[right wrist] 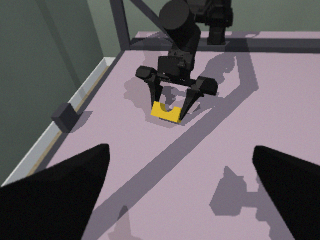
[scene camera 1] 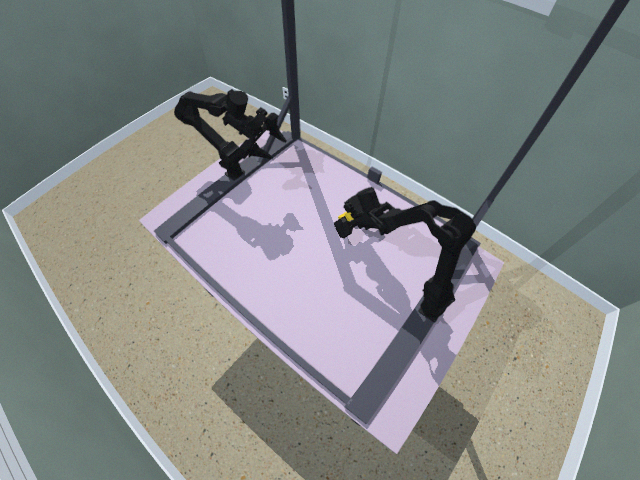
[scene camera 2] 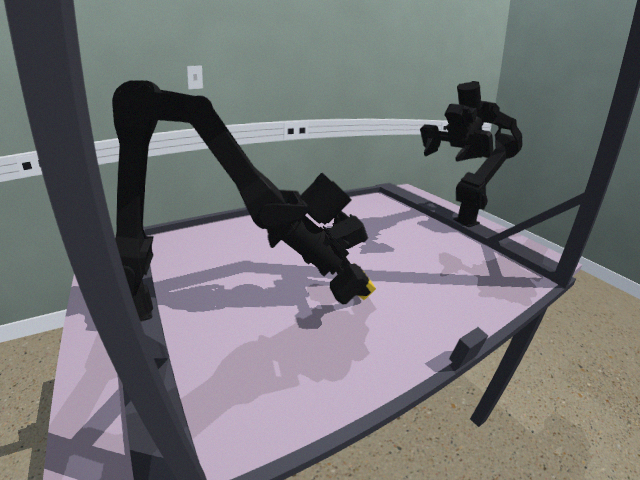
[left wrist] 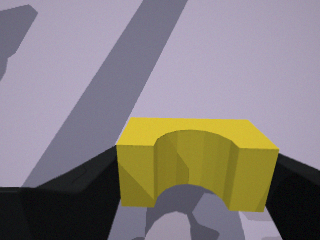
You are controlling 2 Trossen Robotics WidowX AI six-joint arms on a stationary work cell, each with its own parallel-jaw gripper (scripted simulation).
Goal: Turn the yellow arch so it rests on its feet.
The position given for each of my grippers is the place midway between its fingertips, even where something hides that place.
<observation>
In view: my left gripper [scene camera 2: 361, 283], my right gripper [scene camera 2: 440, 157], a yellow arch [left wrist: 230, 157] and a dark frame rail [scene camera 2: 214, 217].
My left gripper is seen too in the right wrist view [right wrist: 166, 116], in scene camera 1 [scene camera 1: 347, 216] and in the left wrist view [left wrist: 187, 149]. My right gripper shows as well in the right wrist view [right wrist: 181, 152] and in scene camera 1 [scene camera 1: 279, 149].
</observation>
